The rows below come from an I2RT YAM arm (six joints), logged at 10 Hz.
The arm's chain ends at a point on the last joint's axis. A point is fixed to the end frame.
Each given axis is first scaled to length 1.
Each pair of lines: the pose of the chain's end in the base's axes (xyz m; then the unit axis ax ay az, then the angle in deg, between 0 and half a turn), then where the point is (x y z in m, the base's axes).
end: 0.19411, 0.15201, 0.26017, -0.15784, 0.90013, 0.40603, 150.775
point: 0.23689 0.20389 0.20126
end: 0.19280, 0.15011, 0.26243, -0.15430, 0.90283, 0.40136, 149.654
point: 0.23733 0.20095 0.20391
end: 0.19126, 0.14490, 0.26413, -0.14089, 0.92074, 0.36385, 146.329
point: 0.24170 0.18889 0.20486
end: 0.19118, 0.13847, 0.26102, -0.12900, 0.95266, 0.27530, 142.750
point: 0.24861 0.16772 0.19906
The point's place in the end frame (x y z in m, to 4 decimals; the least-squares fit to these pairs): -0.0059 -0.0222 0.0864
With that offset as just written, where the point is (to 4 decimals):
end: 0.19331, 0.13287, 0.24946, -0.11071, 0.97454, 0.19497, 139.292
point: 0.2563 0.1481 0.1879
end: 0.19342, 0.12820, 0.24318, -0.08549, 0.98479, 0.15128, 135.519
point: 0.2608 0.1346 0.1848
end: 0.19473, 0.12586, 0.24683, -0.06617, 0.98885, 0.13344, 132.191
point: 0.2653 0.1278 0.1920
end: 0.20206, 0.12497, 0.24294, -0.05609, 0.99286, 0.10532, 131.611
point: 0.2730 0.1220 0.1887
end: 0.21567, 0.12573, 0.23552, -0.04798, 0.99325, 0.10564, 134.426
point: 0.2838 0.1224 0.1777
